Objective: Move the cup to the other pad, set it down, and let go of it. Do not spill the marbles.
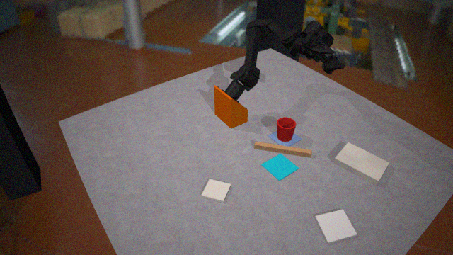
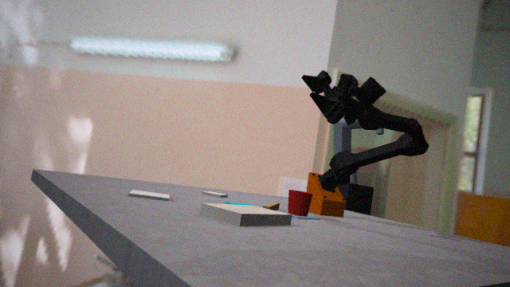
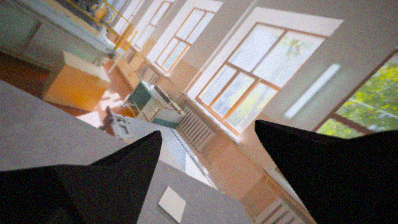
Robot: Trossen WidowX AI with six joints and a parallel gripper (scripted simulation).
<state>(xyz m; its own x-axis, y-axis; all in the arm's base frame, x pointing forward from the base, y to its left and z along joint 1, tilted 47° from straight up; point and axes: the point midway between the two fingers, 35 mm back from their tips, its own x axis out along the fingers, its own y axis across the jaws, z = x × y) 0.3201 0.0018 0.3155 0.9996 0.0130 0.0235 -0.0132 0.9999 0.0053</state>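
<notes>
Right now my gripper tip is 110 mm past the red cup, 100 mm to the left of it and 330 mm above it. Also, from my gripper tip: thick cream slab: 160 mm ahead, 70 mm to the left, 360 mm below; cyan pad: 20 mm ahead, 210 mm to the right, 380 mm below; wooden bar: 50 mm behind, 150 mm to the right, 370 mm below.
</notes>
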